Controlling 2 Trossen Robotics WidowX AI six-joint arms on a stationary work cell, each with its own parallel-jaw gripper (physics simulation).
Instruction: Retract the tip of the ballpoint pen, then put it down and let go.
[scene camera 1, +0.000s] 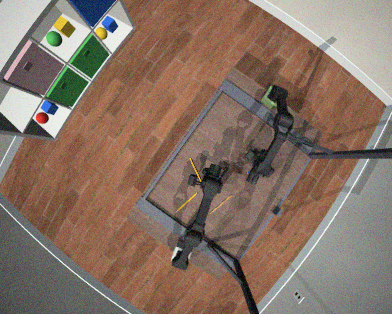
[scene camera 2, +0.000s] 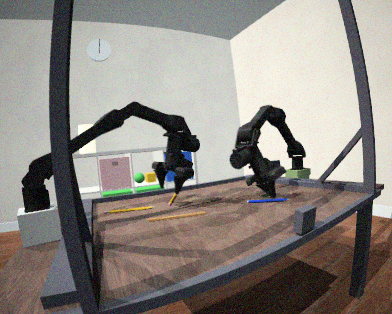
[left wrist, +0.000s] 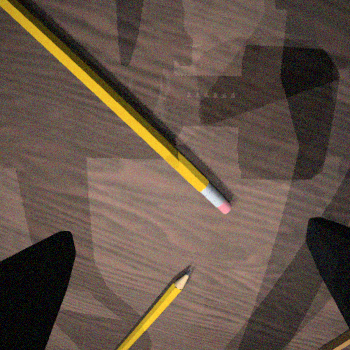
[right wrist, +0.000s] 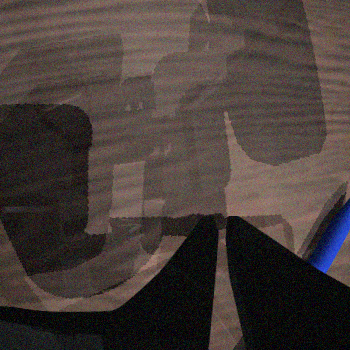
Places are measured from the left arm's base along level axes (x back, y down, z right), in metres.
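Pixels of known places: left gripper, fingertip midpoint: (scene camera 2: 169, 191) (left wrist: 191, 237); right gripper, fingertip midpoint: (scene camera 2: 274, 197) (right wrist: 219, 227); left arm's base, origin of the base link: (scene camera 1: 181, 256) (scene camera 2: 37, 208); right arm's base, origin of the base link: (scene camera 1: 273, 96) (scene camera 2: 297, 168).
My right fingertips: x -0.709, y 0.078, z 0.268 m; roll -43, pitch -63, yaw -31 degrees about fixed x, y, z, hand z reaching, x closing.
Note:
For each thing: its top centre in the pictures, then the offset to it from my right fingertips. Level surfaces: height alone.
- blue ballpoint pen, middle of its top: (right wrist: 275, 343) (scene camera 2: 267, 198) dx +0.054, dy -0.007, dz +0.002 m
- table top, its level: dy +0.004 m
- second yellow pencil, middle of its top: (left wrist: 135, 337) (scene camera 2: 129, 208) (scene camera 1: 186, 202) dx +0.395, dy -0.005, dz -0.348 m
- orange-yellow pencil, middle of its top: (scene camera 2: 176, 215) (scene camera 1: 221, 204) dx +0.335, dy -0.003, dz -0.143 m
- grey block, middle of its top: (scene camera 2: 305, 207) dx +0.258, dy -0.054, dz +0.214 m
The blue ballpoint pen (scene camera 2: 267, 200) (right wrist: 332, 244) lies on the table top (scene camera 2: 220, 260). In the right wrist view it runs in from the right edge and part of it is hidden behind the finger; its tip does not show there. In scene camera 1 the arm mostly covers it. My right gripper (scene camera 2: 272, 195) (right wrist: 219, 227) is shut, its fingertips almost meeting low over the table, with nothing visible between them; the pen lies outside the fingers, close beside one. My left gripper (scene camera 2: 169, 189) (left wrist: 191, 237) is open and empty above the pencils.
A yellow pencil (scene camera 1: 195, 169) (left wrist: 100, 90) with a pink eraser lies below my left gripper. A second yellow pencil (scene camera 1: 187, 202) (scene camera 2: 129, 209) (left wrist: 155, 312) and an orange-yellow pencil (scene camera 1: 220, 204) (scene camera 2: 176, 216) lie nearby. A grey block (scene camera 2: 305, 220) stands at the table's edge.

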